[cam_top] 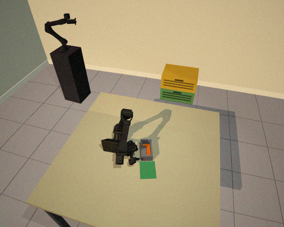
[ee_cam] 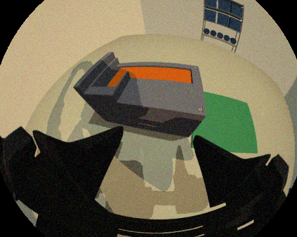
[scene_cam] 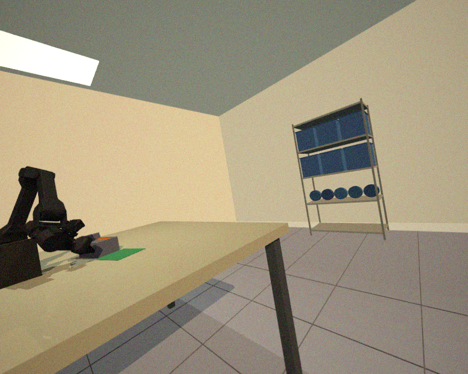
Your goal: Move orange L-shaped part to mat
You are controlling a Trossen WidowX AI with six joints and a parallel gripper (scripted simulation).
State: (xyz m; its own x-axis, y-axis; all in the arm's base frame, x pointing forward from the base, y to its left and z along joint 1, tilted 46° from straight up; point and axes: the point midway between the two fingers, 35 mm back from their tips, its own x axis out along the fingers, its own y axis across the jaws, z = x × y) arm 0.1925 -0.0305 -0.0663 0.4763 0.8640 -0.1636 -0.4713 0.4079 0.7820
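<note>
Now: gripper tip 6 cm to the right of the orange L-shaped part, 4 cm short of it and 1 cm below it. Also, from my gripper tip: green mat 11 cm ahead, 9 cm to the right, 5 cm below.
</note>
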